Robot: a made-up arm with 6 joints.
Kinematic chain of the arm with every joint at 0, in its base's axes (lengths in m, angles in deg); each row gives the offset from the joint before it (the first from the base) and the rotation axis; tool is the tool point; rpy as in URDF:
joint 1: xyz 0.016 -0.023 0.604 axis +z
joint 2: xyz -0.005 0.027 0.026 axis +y
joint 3: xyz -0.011 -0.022 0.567 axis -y
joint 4: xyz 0 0.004 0.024 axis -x
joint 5: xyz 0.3 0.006 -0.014 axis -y
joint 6: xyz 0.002 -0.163 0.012 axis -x
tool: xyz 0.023 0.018 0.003 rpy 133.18 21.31 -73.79
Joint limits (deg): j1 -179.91..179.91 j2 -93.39..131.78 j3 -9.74..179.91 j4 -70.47..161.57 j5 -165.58..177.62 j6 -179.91..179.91
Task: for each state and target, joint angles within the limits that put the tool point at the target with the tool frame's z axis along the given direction. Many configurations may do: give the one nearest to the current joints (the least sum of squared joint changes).
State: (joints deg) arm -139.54 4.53 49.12 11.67 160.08 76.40
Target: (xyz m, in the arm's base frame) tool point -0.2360 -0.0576 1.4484 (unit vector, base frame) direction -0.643 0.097 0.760
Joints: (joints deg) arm -143.96 10.72 55.80 26.77 151.57 54.97
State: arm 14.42 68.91 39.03 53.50 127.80 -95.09
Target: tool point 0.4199 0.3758 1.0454 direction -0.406 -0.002 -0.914
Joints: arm 59.54 32.02 1.47 19.66 119.75 -96.82
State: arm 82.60 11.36 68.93 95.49 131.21 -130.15
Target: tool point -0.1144 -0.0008 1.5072 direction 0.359 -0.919 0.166
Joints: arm 45.15 1.83 74.29 126.14 130.67 -159.98
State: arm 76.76 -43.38 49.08 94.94 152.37 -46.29
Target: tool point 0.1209 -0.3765 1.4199 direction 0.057 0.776 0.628
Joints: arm 105.78 -30.36 39.24 90.02 133.00 -43.80
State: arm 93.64 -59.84 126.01 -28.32 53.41 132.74
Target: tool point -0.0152 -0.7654 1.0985 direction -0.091 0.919 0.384
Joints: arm 78.01 -47.77 131.23 -44.67 68.29 175.82
